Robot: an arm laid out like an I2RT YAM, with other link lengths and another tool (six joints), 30 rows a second.
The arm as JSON. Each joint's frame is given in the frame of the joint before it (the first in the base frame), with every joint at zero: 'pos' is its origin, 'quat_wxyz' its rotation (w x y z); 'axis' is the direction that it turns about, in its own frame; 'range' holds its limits. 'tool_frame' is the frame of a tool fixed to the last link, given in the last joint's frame.
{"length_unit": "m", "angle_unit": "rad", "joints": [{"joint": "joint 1", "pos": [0.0, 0.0, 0.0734], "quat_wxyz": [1.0, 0.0, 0.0, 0.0], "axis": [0.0, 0.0, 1.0], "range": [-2.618, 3.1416]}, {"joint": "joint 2", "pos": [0.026, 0.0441, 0.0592], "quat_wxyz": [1.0, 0.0, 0.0, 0.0], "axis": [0.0, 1.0, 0.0], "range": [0.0, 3.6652]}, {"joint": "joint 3", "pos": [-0.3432, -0.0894, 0.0], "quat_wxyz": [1.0, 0.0, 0.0, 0.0], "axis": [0.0, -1.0, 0.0], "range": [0.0, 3.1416]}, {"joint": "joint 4", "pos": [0.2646, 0.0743, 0.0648], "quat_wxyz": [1.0, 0.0, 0.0, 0.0], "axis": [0.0, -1.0, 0.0], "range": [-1.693, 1.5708]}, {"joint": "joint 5", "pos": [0.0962, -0.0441, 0.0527], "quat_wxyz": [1.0, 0.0, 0.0, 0.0], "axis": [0.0, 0.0, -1.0], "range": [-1.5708, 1.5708]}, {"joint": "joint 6", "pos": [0.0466, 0.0, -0.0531], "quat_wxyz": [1.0, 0.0, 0.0, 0.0], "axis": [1.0, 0.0, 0.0], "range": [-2.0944, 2.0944]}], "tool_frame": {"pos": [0.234, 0.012, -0.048], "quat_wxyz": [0.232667, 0.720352, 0.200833, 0.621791]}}
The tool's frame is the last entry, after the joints.
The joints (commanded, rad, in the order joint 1, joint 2, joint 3, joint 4, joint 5, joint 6), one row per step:
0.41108, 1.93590, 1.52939, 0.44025, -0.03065, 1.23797
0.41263, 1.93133, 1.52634, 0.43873, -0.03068, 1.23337
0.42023, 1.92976, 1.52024, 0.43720, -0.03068, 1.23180
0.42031, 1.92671, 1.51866, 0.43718, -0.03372, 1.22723
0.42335, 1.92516, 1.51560, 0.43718, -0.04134, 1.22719
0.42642, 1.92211, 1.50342, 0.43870, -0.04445, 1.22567
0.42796, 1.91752, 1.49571, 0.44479, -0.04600, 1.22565
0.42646, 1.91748, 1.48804, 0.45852, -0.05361, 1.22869
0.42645, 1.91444, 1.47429, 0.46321, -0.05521, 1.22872
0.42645, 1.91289, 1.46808, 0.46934, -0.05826, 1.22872
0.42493, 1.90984, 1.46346, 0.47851, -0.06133, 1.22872
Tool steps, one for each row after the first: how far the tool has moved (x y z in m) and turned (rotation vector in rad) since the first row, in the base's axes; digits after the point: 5 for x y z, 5 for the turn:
-0.00182, 0.00053, 0.00074, -0.00416, -0.00197, 0.00142
-0.00516, 0.00562, -0.00264, -0.00801, 0.00288, 0.00899
-0.00652, 0.00598, -0.00156, -0.01163, -0.00047, 0.01196
-0.00942, 0.00963, -0.00237, -0.01247, 0.00074, 0.02262
-0.01233, 0.01191, -0.00738, -0.01696, 0.00697, 0.02880
-0.01466, 0.01266, -0.00657, -0.01583, 0.00421, 0.03187
-0.01581, 0.01318, -0.00619, -0.01086, -0.00016, 0.03804
-0.01747, 0.01290, -0.01095, -0.01326, 0.00535, 0.03966
-0.01869, 0.01328, -0.01147, -0.01275, 0.00395, 0.04270
-0.01968, 0.01246, -0.00871, -0.00984, -0.00308, 0.04421

